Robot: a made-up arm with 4 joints.
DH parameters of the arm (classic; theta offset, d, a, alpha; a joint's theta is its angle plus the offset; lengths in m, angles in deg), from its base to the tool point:
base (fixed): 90 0.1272 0 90
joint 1: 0 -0.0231 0.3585 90
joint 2: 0 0.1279 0.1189 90
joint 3: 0 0.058 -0.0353 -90
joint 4: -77.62 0 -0.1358 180
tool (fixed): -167.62 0.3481 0 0
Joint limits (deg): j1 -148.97..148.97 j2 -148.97..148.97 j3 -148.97..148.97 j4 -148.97..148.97
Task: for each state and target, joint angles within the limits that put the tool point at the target. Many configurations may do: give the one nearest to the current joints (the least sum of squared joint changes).
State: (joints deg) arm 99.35 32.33 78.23 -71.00
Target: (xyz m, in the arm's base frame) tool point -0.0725 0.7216 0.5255
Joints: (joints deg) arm 56.52 -4.95 119.68 -84.87
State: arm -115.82 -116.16 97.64 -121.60
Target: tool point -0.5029 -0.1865 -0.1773
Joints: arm -89.71 -86.44 83.87 -113.70
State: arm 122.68 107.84 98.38 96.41
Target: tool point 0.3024 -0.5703 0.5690
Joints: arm 140.96 56.92 91.44 107.80
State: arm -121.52 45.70 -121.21 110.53
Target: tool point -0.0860 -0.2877 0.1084
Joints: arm -109.03 -3.21 -84.86 85.50
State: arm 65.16 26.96 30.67 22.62
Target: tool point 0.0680 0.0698 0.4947
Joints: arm 42.49 79.33 3.96 0.02
